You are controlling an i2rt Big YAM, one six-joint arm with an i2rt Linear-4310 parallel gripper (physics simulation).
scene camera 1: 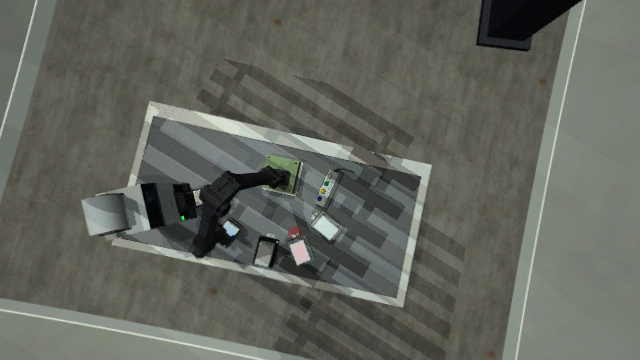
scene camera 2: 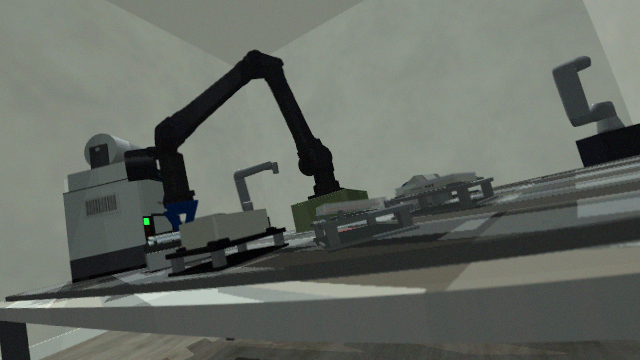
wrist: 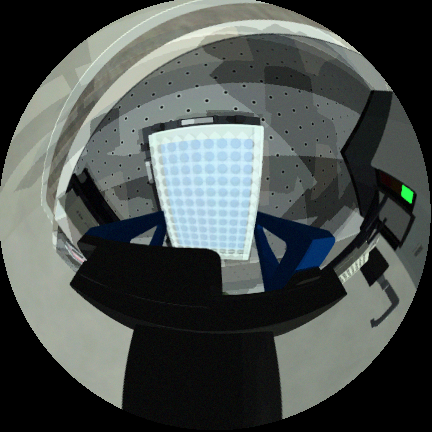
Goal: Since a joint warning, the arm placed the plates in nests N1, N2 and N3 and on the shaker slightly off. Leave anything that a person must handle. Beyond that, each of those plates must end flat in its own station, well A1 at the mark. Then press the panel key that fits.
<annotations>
my gripper: grips a pale blue well plate
</annotations>
